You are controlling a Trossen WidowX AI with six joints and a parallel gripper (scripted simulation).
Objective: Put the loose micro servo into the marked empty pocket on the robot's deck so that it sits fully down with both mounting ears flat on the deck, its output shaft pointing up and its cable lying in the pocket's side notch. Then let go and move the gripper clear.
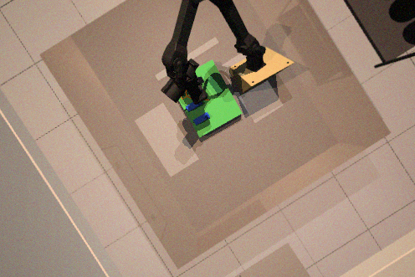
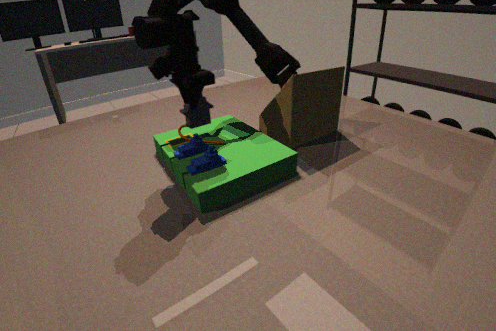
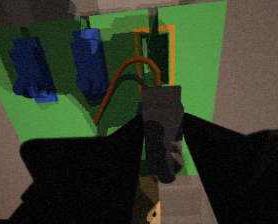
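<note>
Now: gripper tip 10 cm above the green deck, 8 cm to the right of it and 6 cm past it.
</note>
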